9 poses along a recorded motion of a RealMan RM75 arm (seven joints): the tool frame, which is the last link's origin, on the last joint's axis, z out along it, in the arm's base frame.
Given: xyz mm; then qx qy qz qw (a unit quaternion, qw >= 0).
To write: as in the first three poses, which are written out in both.
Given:
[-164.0 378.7 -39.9 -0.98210 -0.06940 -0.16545 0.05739]
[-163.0 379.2 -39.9 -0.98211 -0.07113 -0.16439 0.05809]
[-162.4 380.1 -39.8 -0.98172 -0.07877 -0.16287 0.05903]
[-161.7 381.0 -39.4 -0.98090 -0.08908 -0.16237 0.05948]
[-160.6 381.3 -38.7 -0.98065 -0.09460 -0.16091 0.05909]
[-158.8 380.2 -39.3 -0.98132 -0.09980 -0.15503 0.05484]
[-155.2 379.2 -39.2 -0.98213 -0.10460 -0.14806 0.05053]
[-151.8 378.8 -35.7 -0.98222 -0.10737 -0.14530 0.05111]
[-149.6 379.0 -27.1 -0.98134 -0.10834 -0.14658 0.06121]
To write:
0.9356 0.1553 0.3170 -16.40; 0.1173 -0.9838 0.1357 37.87; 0.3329 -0.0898 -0.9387 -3.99; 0 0 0 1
0.9358 0.1588 0.3146 -16.30; 0.1206 -0.9831 0.1375 37.92; 0.3312 -0.0907 -0.9392 -3.99; 0 0 0 1
0.9345 0.1739 0.3105 -16.24; 0.1354 -0.9806 0.1416 38.01; 0.3291 -0.0902 -0.9400 -3.98; 0 0 0 1
0.9314 0.1941 0.3079 -16.17; 0.1554 -0.9771 0.1456 38.10; 0.3291 -0.0878 -0.9402 -3.94; 0 0 0 1
0.9303 0.2046 0.3044 -16.06; 0.1665 -0.9751 0.1463 38.13; 0.3268 -0.0854 -0.9412 -3.87; 0 0 0 1
0.9320 0.2129 0.2933 -15.88; 0.1789 -0.9741 0.1386 38.02; 0.3152 -0.0767 -0.9459 -3.93; 0 0 0 1
0.9343 0.2204 0.2803 -15.52; 0.1905 -0.9730 0.1302 37.92; 0.3014 -0.0683 -0.9510 -3.92; 0 0 0 1
0.9347 0.2258 0.2745 -15.18; 0.1961 -0.9717 0.1316 37.88; 0.2964 -0.0692 -0.9526 -3.57; 0 0 0 1
0.9336 0.2306 0.2744 -14.96; 0.1947 -0.9690 0.1519 37.90; 0.3010 -0.0884 -0.9495 -2.71; 0 0 0 1

